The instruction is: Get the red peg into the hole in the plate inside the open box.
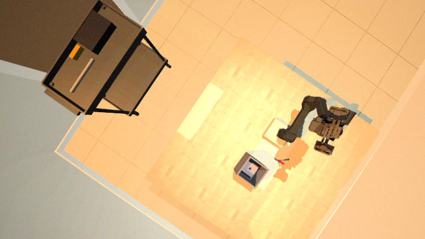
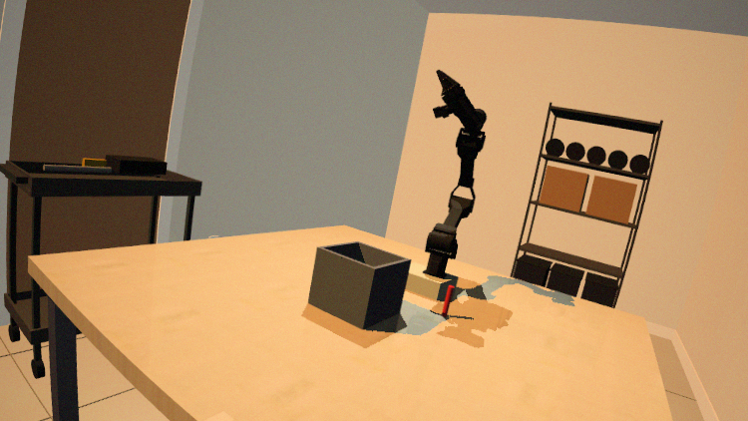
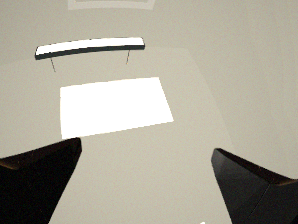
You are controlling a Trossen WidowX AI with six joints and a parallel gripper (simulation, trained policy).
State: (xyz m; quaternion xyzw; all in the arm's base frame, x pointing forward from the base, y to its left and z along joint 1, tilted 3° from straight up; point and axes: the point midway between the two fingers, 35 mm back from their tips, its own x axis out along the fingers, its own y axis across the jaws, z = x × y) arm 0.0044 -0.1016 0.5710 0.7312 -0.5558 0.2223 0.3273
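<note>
Right now the red peg is 60 cm below my gripper tip, 21 cm ahead of it and 20 cm to the left of it. Round my gripper tip: grey plate (60 cm below, 34 cm ahead, 1 cm to the left).
</note>
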